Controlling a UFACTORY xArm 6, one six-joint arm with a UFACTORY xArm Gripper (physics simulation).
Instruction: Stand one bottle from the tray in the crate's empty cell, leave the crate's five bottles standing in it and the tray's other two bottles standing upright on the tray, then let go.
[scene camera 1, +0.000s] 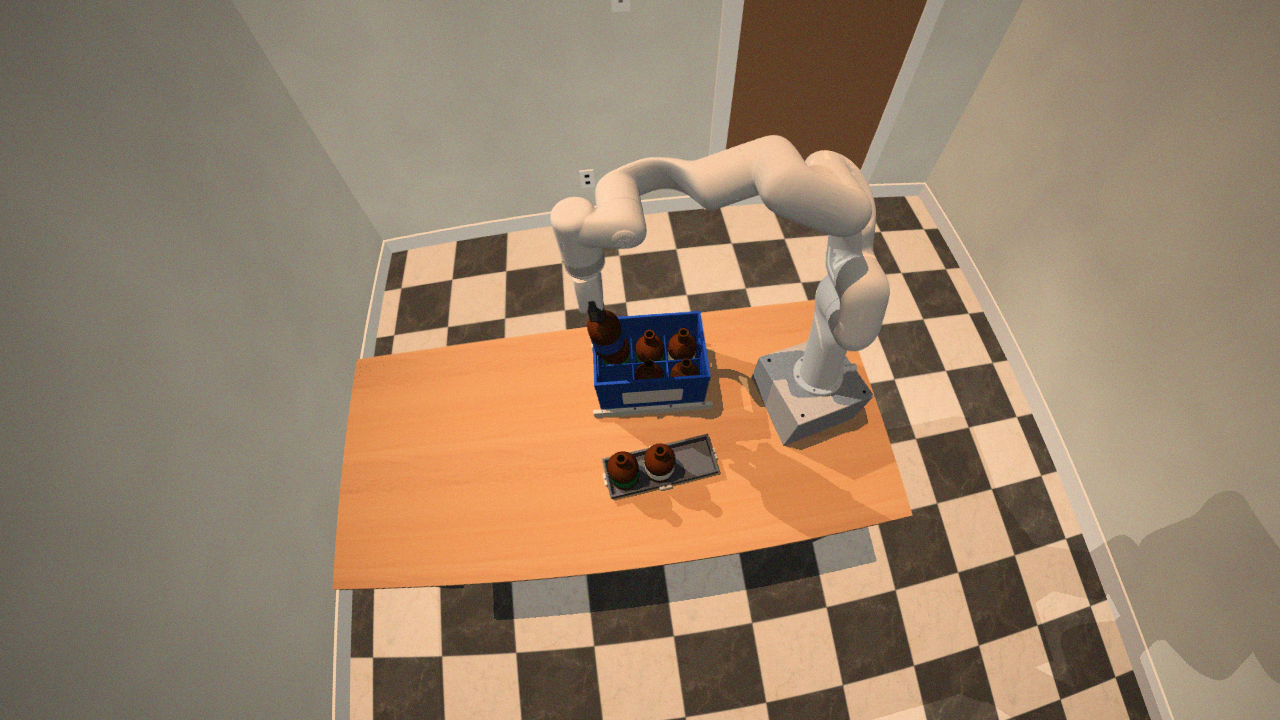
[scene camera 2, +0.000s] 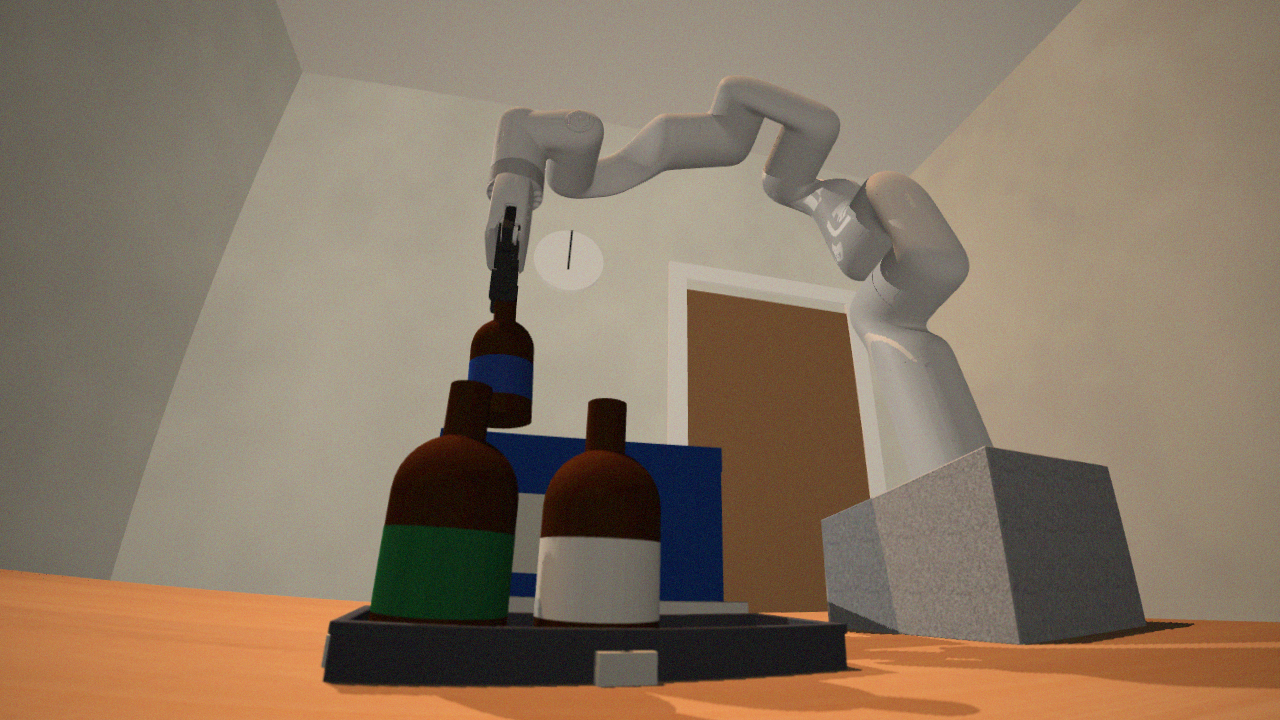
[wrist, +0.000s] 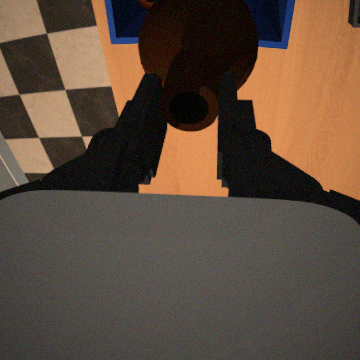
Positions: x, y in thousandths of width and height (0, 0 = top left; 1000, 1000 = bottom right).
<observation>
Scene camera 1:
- my gripper: 467, 435
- brown bottle: 475, 470
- pale strip: 554, 562
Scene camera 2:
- my gripper: 393, 427
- pale strip: 521, 844
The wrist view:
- my gripper: 532, 276
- brown bottle: 526, 146
</observation>
